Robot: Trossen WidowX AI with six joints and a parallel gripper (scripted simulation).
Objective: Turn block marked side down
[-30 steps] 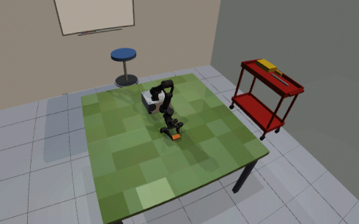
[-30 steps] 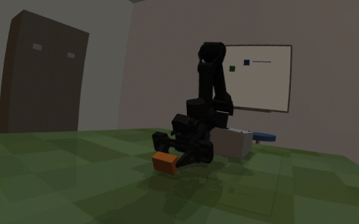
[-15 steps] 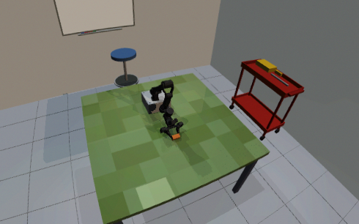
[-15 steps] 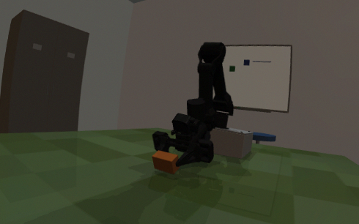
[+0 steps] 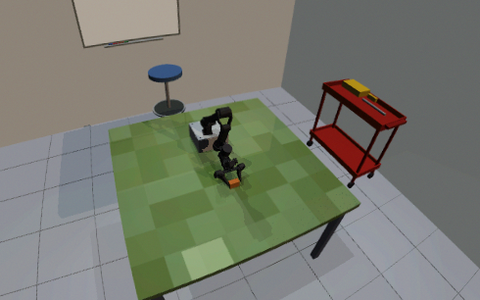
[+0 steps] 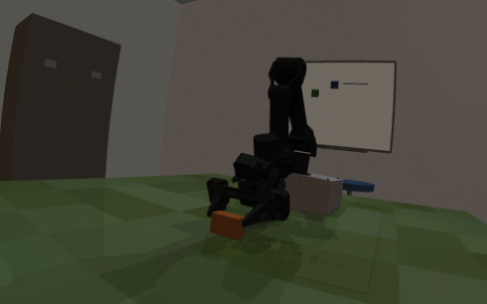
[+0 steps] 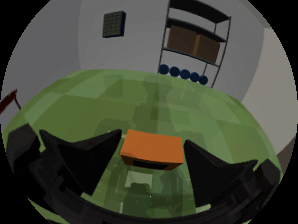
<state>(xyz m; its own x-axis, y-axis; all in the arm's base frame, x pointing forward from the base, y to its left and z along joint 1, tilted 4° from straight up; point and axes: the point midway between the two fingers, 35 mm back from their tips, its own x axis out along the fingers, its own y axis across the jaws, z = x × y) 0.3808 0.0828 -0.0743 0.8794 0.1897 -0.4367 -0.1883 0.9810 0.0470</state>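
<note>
Now: the orange block 2 cm behind my gripper tip and 1 cm below it.
</note>
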